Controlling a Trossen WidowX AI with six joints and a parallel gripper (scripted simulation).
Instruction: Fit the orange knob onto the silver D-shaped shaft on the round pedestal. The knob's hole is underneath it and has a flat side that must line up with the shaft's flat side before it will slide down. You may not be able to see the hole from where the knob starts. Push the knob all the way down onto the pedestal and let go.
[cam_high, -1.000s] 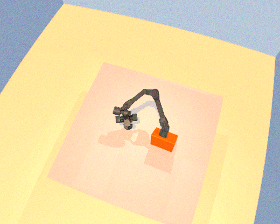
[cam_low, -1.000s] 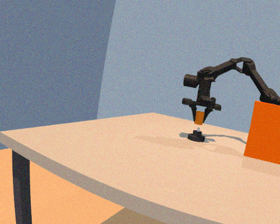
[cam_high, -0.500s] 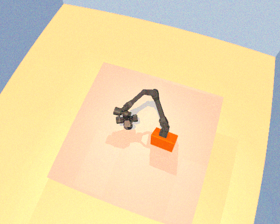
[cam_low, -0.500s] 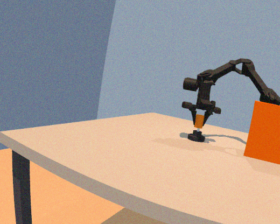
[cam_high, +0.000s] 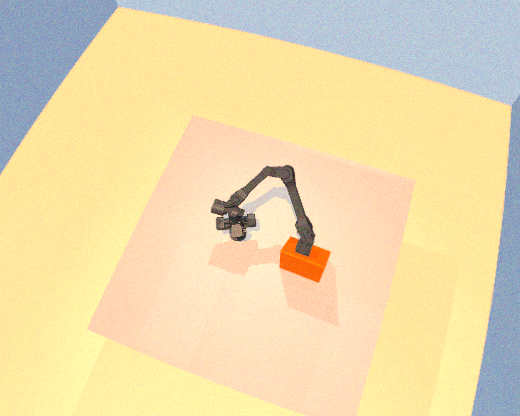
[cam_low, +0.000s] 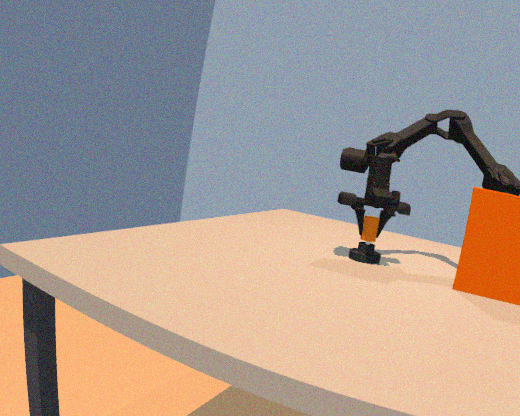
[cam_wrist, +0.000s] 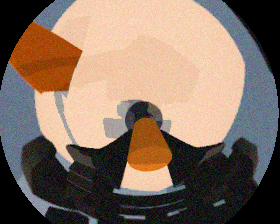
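Right now the dark round pedestal is 3 cm below my gripper tip. Round my gripper tip: orange knob (3 cm above).
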